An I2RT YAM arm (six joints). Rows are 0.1 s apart.
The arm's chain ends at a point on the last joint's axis. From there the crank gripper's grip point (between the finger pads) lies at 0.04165 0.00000 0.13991 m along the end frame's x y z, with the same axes.
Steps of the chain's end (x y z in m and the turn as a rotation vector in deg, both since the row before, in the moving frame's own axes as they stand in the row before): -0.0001, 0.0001, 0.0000, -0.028, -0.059, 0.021; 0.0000, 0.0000, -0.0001, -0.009, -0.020, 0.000; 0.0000, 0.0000, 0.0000, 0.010, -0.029, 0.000; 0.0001, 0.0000, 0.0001, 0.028, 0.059, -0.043; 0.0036, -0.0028, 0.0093, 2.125, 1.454, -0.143; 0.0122, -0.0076, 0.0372, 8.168, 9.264, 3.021
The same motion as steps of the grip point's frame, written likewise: -0.0002, 0.0002, 0.0000, -0.028, -0.059, 0.021; 0.0000, 0.0000, -0.0001, -0.009, -0.020, 0.000; -0.0001, 0.0000, 0.0000, 0.010, -0.029, 0.000; 0.0002, -0.0001, 0.0001, 0.028, 0.059, -0.043; 0.0071, -0.0081, 0.0081, 2.125, 1.454, -0.143; 0.0346, -0.0241, 0.0274, 8.168, 9.264, 3.021
